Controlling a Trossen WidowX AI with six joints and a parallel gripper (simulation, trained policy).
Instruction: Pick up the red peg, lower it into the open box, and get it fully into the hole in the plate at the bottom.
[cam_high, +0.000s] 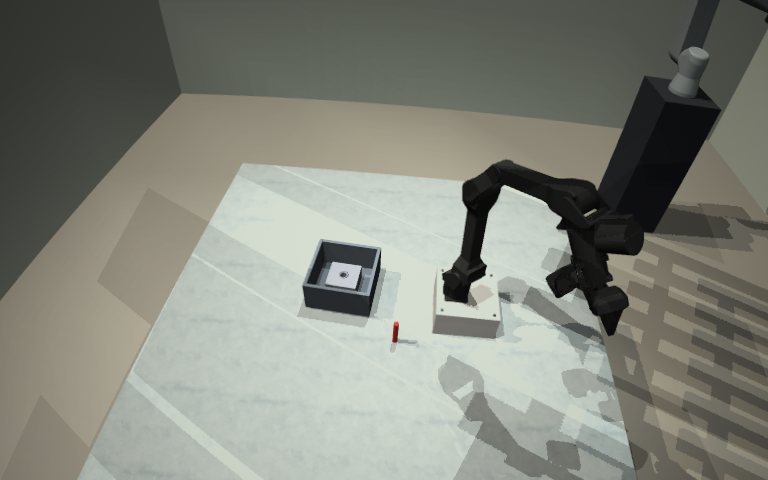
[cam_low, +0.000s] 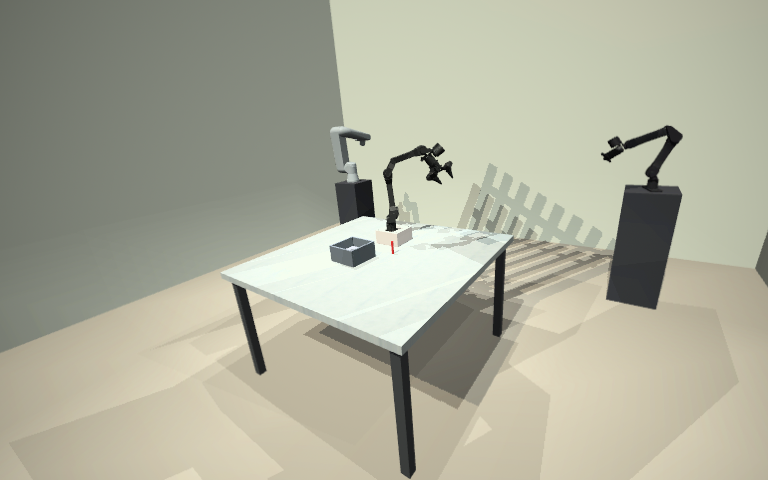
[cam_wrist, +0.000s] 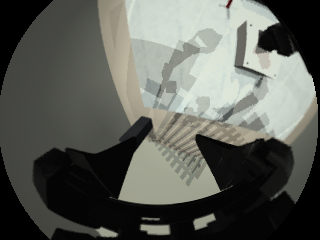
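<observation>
My gripper tip is 400 mm short of the red peg, 170 mm to the left of it and 340 mm above it. From my gripper tip the other things lie so: grey box (570 mm ahead, 340 mm to the right, 350 mm below); then light plate (570 mm ahead, 340 mm to the right, 330 mm below).
</observation>
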